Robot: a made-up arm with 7 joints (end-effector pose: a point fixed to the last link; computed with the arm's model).
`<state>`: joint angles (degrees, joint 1 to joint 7).
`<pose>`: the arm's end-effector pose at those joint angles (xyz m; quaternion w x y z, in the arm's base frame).
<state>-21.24 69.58 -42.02 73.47 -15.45 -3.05 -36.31</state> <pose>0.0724 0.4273 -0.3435 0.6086 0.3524 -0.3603 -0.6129</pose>
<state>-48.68 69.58 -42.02 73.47 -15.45 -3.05 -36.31</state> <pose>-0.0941 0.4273 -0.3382 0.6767 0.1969 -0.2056 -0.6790</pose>
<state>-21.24 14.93 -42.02 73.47 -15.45 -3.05 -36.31</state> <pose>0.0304 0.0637 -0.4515 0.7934 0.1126 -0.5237 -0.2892</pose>
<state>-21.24 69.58 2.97 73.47 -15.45 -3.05 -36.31</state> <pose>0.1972 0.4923 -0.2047 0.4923 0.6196 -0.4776 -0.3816</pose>
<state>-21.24 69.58 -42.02 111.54 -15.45 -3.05 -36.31</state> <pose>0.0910 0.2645 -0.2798 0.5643 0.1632 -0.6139 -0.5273</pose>
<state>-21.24 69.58 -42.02 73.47 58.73 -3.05 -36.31</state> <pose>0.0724 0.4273 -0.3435 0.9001 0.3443 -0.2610 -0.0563</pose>
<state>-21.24 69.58 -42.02 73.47 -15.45 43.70 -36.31</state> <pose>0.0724 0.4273 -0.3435 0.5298 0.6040 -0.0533 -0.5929</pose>
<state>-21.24 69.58 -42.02 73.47 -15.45 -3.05 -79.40</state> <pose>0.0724 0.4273 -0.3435 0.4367 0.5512 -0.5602 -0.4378</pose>
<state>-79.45 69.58 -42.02 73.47 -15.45 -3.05 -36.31</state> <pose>-0.2538 0.4273 -0.2424 0.7070 0.0097 -0.0187 -0.7069</pose>
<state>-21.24 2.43 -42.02 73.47 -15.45 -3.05 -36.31</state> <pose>0.0393 -0.0234 -0.4284 0.8115 0.0520 -0.5455 -0.2030</pose>
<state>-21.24 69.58 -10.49 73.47 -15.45 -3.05 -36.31</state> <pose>0.1730 0.4712 -0.2560 0.5360 0.5479 -0.4495 -0.4587</pose>
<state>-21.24 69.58 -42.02 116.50 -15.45 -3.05 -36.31</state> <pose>0.0893 0.2468 -0.2648 0.5538 0.1368 -0.6425 -0.5117</pose>
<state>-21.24 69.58 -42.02 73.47 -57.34 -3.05 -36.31</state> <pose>0.0724 0.4273 -0.3435 0.3226 0.2916 -0.3521 -0.8288</pose>
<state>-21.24 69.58 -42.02 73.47 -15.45 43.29 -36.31</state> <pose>0.0724 0.4273 -0.3435 0.5309 0.6022 -0.0561 -0.5935</pose>
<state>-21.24 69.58 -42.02 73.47 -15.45 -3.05 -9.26</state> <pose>0.0724 0.4273 -0.3435 0.6741 0.2003 -0.2069 -0.6802</pose>
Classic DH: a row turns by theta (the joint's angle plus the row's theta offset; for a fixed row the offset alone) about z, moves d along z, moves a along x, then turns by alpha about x. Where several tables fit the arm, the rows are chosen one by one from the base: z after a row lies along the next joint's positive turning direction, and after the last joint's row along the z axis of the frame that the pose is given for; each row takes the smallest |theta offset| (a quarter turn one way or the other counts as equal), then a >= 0, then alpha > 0; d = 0 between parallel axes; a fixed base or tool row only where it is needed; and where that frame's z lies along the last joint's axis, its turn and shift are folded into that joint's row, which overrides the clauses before.
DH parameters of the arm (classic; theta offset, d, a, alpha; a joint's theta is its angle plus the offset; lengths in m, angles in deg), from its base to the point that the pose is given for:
base (fixed): 0 0 0 90
joint 1: 90 -0.1333 0 90
joint 2: 90 0 0 90
joint 3: 90 -0.3014 0 90
joint 4: 0 0 0 -90
joint 5: 0 -0.2694 0 -90
joint 6: -90 0 0 90
joint 7: 90 0 0 90
tool (fixed): -90 0 0 0

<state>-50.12 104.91 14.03 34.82 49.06 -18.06 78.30</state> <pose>0.2265 0.6287 -0.0052 0.8806 -0.0306 -0.1352 -0.4532</pose>
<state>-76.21 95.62 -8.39 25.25 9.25 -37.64 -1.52</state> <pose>0.0627 0.6774 -0.1017 0.6883 0.2615 0.0737 -0.6727</pose>
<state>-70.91 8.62 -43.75 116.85 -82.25 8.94 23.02</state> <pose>-0.1347 -0.0041 -0.2303 0.6416 -0.1461 -0.3200 -0.6816</pose>
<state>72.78 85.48 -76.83 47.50 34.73 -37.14 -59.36</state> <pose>0.2339 0.6000 -0.0251 0.2482 0.6479 -0.7142 0.0921</pose>
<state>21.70 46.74 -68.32 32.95 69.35 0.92 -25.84</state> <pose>0.2206 0.4241 -0.4080 0.8957 0.3505 -0.2677 0.0562</pose>
